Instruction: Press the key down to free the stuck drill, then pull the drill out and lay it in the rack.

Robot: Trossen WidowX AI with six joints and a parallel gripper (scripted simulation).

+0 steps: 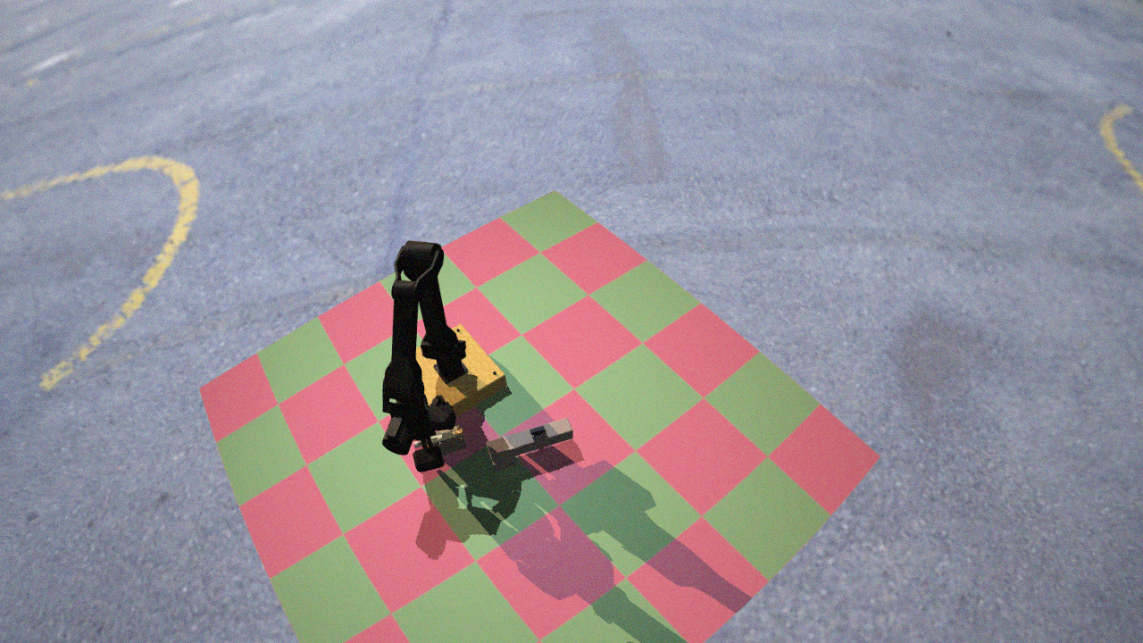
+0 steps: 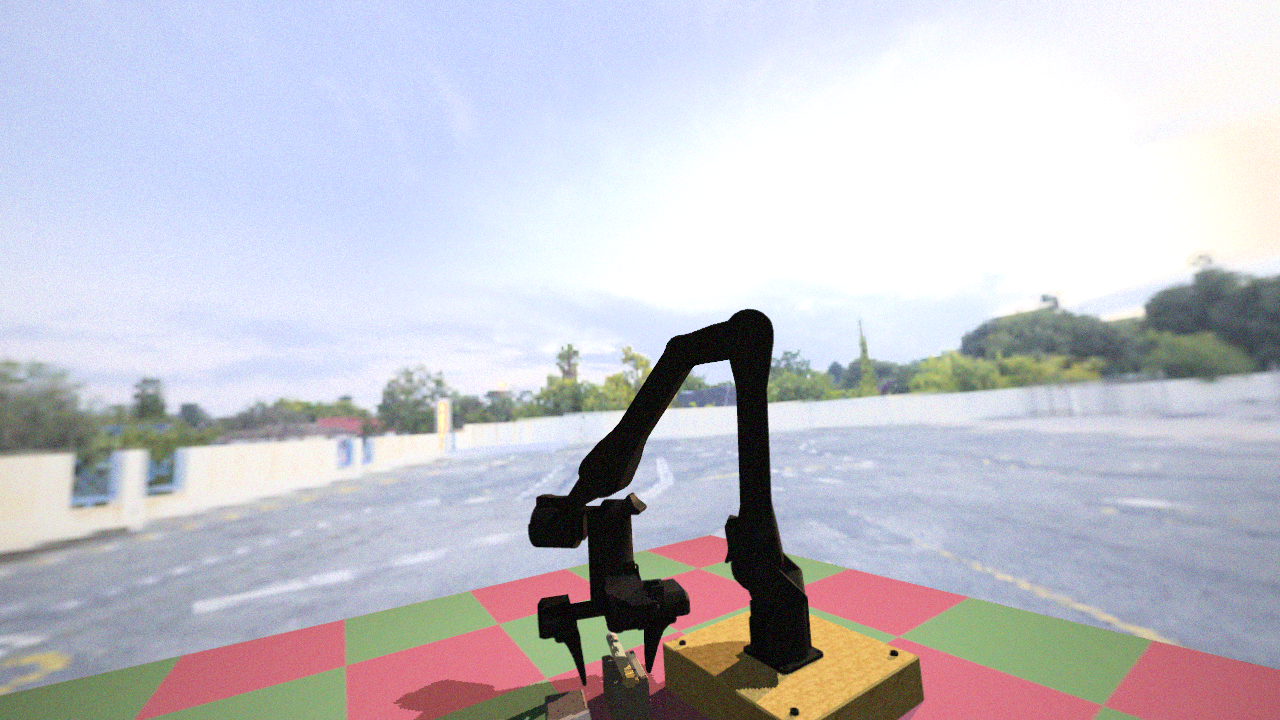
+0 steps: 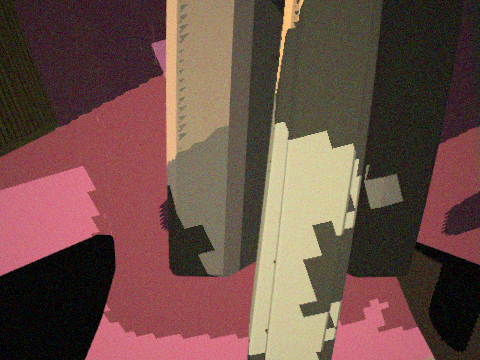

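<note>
Now: gripper tip 1 cm short of the drill, 4 cm to the right of it and 4 cm below it. From my gripper tip the other things lie so: dark key: 14 cm ahead, 21 cm to the left, 5 cm above; then notched rack: 2 cm ahead, 5 cm to the left, 2 cm above; then long grey block: 14 cm ahead, 19 cm to the left, 4 cm above.
</note>
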